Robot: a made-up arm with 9 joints. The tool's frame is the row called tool.
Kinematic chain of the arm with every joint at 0, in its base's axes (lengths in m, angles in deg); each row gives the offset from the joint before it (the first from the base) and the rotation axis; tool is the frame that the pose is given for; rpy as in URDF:
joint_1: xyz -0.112 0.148 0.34 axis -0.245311 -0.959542 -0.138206
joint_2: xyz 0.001 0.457 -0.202 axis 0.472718 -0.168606 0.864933
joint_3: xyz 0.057 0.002 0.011 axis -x
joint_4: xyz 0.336 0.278 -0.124 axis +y
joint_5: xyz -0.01 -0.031 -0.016 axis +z
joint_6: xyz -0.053 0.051 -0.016 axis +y
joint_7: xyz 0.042 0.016 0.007 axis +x
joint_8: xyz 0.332 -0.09 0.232 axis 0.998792 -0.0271 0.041
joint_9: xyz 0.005 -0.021 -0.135 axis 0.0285 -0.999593 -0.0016
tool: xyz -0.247 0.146 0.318 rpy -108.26 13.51 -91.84
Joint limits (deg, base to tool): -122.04..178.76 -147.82..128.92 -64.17..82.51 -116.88..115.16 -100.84..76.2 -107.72..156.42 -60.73..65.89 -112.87..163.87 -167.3..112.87
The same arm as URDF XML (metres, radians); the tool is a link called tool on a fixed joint. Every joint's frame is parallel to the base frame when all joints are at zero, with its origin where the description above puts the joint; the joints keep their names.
<robot name="arm">
  <joint name="tool_joint" type="fixed">
    <parent link="link9"/>
    <child link="tool"/>
    <origin xyz="-0.247 0.146 0.318" rpy="-1.8895 0.2358 -1.6029"/>
  </joint>
  <joint name="joint_9" type="revolute">
    <parent link="link8"/>
    <child link="link9"/>
    <origin xyz="0.005 -0.021 -0.135"/>
    <axis xyz="0.0285 -0.999593 -0.0016"/>
    <limit lower="-2.9199" upper="1.97"/>
  </joint>
  <joint name="joint_8" type="revolute">
    <parent link="link7"/>
    <child link="link8"/>
    <origin xyz="0.332 -0.09 0.232"/>
    <axis xyz="0.998792 -0.0271 0.041"/>
    <limit lower="-1.97" upper="2.8601"/>
  </joint>
  <joint name="joint_7" type="revolute">
    <parent link="link6"/>
    <child link="link7"/>
    <origin xyz="0.042 0.016 0.007"/>
    <axis xyz="1 0 0"/>
    <limit lower="-1.0599" upper="1.15"/>
  </joint>
  <joint name="joint_6" type="revolute">
    <parent link="link5"/>
    <child link="link6"/>
    <origin xyz="-0.053 0.051 -0.016"/>
    <axis xyz="0 1 0"/>
    <limit lower="-1.8801" upper="2.73"/>
  </joint>
  <joint name="joint_5" type="revolute">
    <parent link="link4"/>
    <child link="link5"/>
    <origin xyz="-0.01 -0.031 -0.016"/>
    <axis xyz="0 0 1"/>
    <limit lower="-1.76" upper="1.3299"/>
  </joint>
  <joint name="joint_4" type="revolute">
    <parent link="link3"/>
    <child link="link4"/>
    <origin xyz="0.336 0.278 -0.124"/>
    <axis xyz="0 1 0"/>
    <limit lower="-2.0399" upper="2.0099"/>
  </joint>
  <joint name="joint_3" type="revolute">
    <parent link="link2"/>
    <child link="link3"/>
    <origin xyz="0.057 0.002 0.011"/>
    <axis xyz="-1 0 0"/>
    <limit lower="-1.12" upper="1.4401"/>
  </joint>
  <joint name="joint_2" type="revolute">
    <parent link="link1"/>
    <child link="link2"/>
    <origin xyz="0.001 0.457 -0.202"/>
    <axis xyz="0.472718 -0.168606 0.864933"/>
    <limit lower="-2.5799" upper="2.2501"/>
  </joint>
  <joint name="joint_1" type="revolute">
    <parent link="base_link"/>
    <child link="link1"/>
    <origin xyz="-0.112 0.148 0.34"/>
    <axis xyz="-0.245311 -0.959542 -0.138206"/>
    <limit lower="-2.13" upper="3.12"/>
  </joint>
  <link name="base_link"/>
  <link name="link1"/>
  <link name="link2"/>
  <link name="link3"/>
  <link name="link4"/>
  <link name="link5"/>
  <link name="link6"/>
  <link name="link7"/>
  <link name="link8"/>
  <link name="link9"/>
  <link name="tool"/>
</robot>

